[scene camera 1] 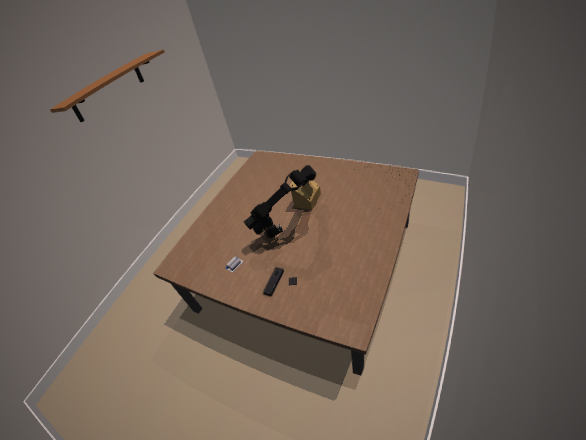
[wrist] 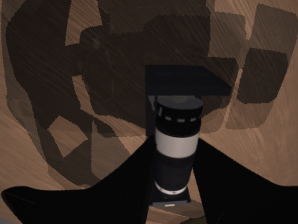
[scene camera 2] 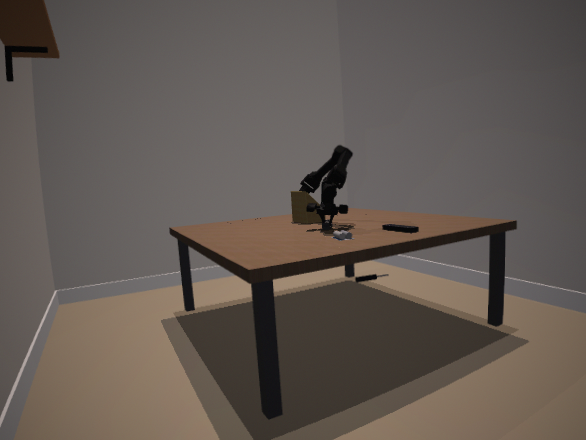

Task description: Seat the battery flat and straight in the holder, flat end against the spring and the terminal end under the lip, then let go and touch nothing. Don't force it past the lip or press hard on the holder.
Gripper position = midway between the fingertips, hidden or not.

Note:
I see my gripper (wrist: 173, 141) and a battery (wrist: 176, 130).

